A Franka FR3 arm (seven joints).
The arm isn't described. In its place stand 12 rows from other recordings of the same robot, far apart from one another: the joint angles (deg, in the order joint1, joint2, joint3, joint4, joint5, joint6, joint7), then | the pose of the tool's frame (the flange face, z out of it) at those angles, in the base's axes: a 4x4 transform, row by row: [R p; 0 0 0 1], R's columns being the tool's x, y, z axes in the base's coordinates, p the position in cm.
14.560, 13.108, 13.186, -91.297, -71.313, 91.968, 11.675 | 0.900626, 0.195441, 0.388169, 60.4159; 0.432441, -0.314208, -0.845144, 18.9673; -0.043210, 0.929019, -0.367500, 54.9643; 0, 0, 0, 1
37.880, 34.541, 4.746, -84.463, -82.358, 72.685, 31.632 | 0.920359, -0.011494, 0.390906, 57.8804; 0.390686, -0.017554, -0.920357, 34.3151; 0.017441, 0.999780, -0.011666, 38.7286; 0, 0, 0, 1
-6.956, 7.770, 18.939, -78.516, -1.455, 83.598, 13.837 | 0.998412, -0.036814, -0.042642, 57.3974; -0.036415, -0.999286, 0.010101, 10.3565; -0.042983, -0.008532, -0.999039, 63.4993; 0, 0, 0, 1
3.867, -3.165, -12.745, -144.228, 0.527, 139.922, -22.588 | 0.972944, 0.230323, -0.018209, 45.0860; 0.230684, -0.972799, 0.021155, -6.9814; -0.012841, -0.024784, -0.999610, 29.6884; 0, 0, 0, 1
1.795, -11.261, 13.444, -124.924, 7.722, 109.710, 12.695 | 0.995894, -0.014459, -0.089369, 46.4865; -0.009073, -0.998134, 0.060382, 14.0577; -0.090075, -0.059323, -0.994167, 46.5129; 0, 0, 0, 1
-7.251, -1.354, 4.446, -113.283, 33.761, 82.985, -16.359 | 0.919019, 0.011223, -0.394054, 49.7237; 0.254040, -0.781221, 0.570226, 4.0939; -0.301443, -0.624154, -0.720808, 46.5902; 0, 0, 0, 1
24.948, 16.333, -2.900, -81.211, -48.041, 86.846, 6.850 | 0.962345, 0.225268, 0.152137, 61.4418; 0.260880, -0.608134, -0.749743, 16.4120; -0.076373, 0.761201, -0.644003, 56.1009; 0, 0, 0, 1
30.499, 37.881, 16.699, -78.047, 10.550, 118.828, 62.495 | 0.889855, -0.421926, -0.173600, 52.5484; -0.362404, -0.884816, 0.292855, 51.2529; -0.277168, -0.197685, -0.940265, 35.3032; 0, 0, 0, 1
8.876, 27.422, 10.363, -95.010, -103.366, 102.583, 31.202 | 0.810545, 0.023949, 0.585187, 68.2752; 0.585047, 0.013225, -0.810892, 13.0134; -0.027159, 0.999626, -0.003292, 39.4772; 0, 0, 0, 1
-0.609, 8.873, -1.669, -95.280, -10.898, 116.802, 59.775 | 0.498001, -0.839849, 0.215984, 63.1427; -0.824622, -0.535704, -0.181713, -3.4554; 0.268315, -0.087612, -0.959339, 53.4526; 0, 0, 0, 1
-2.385, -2.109, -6.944, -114.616, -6.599, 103.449, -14.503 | 0.976575, 0.131157, -0.170583, 51.8833; 0.118791, -0.989624, -0.080830, -9.5505; -0.179414, 0.058673, -0.982022, 46.1850; 0, 0, 0, 1
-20.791, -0.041, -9.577, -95.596, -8.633, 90.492, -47.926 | 0.938039, 0.311887, -0.151029, 46.7142; 0.301956, -0.949495, -0.085338, -29.2237; -0.170017, 0.034446, -0.984839, 58.0842; 0, 0, 0, 1
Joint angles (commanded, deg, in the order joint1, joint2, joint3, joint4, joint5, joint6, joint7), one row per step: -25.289, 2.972, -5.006, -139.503, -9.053, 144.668, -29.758; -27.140, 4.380, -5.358, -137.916, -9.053, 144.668, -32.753; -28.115, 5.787, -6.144, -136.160, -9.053, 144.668, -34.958; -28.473, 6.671, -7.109, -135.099, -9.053, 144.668, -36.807; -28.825, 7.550, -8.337, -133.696, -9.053, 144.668, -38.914; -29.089, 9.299, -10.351, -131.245, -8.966, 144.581, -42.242; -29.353, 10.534, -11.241, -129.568, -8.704, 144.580, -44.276; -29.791, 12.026, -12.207, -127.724, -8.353, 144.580, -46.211; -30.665, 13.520, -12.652, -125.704, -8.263, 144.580, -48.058; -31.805, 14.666, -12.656, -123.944, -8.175, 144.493, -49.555; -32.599, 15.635, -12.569, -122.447, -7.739, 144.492, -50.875; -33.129, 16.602, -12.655, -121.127, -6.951, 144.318, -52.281; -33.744, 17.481, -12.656, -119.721, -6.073, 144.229, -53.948
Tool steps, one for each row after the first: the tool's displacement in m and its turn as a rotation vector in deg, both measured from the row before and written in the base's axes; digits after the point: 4 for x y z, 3 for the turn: -0.0024, -0.0209, -0.0012, -0.191, 0.237, 0.785; -0.0004, -0.0183, -0.0002, -0.347, 0.057, 0.449; -0.0020, -0.0131, -0.0004, -0.254, 0.173, 0.532; -0.0021, -0.0162, 0.0020, -0.513, -0.026, 0.544; -0.0025, -0.0247, 0.0015, -0.794, 0.235, 1.022; 0.0001, -0.0140, 0.0007, -0.451, 0.051, 0.724; -0.0013, -0.0164, -0.0005, -0.446, 0.142, 0.332; -0.0005, -0.0164, 0.0004, -0.622, 0.109, 0.542; -0.0009, -0.0142, 0.0014, -0.502, -0.010, 0.346; 0.0009, -0.0103, 0.0013, -0.298, -0.239, 0.350; 0.0003, -0.0088, -0.0002, 0.045, -0.119, 0.244; 0.0007, -0.0093, 0.0013, -0.066, -0.334, 0.459
